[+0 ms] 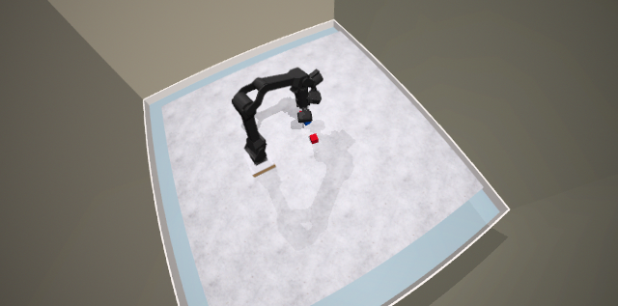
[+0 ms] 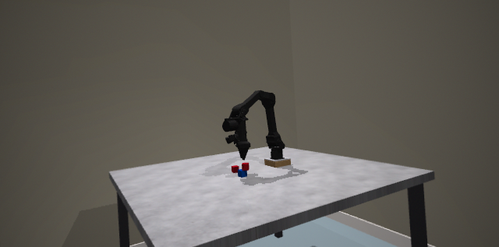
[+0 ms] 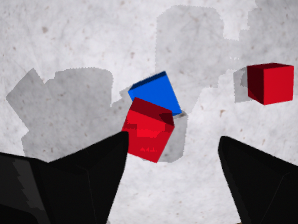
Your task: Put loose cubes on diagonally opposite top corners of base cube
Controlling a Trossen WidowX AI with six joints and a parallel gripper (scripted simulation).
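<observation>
My gripper tip is now 10 mm short of the blue cube, 10 mm to the right of it and 70 mm above it.
</observation>
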